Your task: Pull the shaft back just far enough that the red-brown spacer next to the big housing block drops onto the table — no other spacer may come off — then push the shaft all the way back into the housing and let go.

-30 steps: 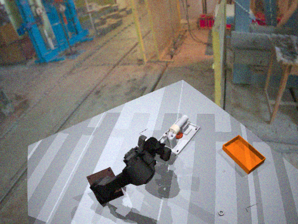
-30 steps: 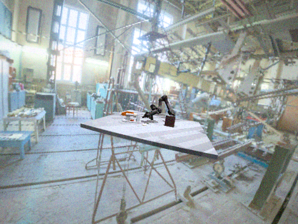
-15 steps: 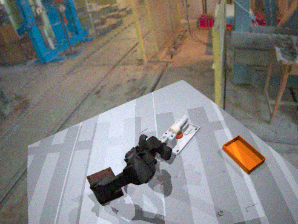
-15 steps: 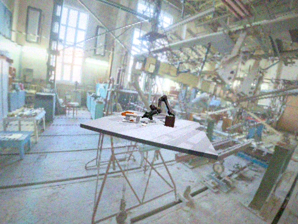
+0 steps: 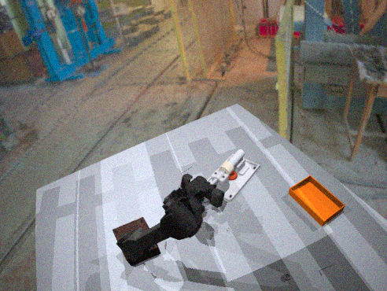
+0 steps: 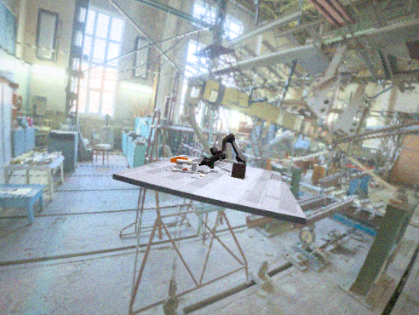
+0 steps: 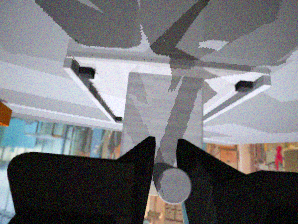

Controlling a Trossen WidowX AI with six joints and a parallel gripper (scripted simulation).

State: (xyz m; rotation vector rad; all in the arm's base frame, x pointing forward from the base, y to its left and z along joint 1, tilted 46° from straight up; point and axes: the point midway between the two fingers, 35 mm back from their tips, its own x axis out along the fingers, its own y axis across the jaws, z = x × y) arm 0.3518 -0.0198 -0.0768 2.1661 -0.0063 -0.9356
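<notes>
My gripper tip is 110 mm short of the red-brown spacer ring, 30 mm to the right of it and 50 mm above it. From my gripper tip the other things lie so: orange tray 270 mm ahead, 310 mm to the right, 50 mm below.
</notes>
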